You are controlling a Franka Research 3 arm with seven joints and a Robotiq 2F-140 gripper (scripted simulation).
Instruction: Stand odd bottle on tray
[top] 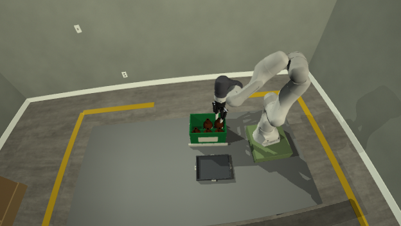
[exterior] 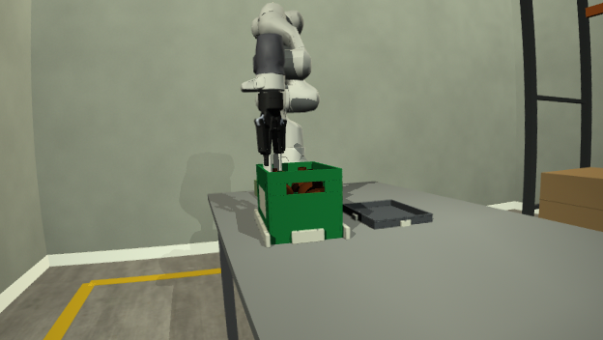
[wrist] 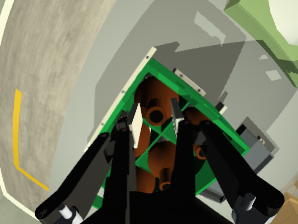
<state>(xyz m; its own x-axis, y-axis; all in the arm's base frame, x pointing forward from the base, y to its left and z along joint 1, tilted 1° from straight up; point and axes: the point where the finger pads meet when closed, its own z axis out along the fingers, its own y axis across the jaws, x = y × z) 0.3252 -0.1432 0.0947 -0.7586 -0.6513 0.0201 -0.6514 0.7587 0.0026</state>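
My hand is 90 mm short of the green crate, 40 mm to the right of it and 90 mm above it. Round my hand: dark grey tray (80 mm ahead, 330 mm to the left, 160 mm below).
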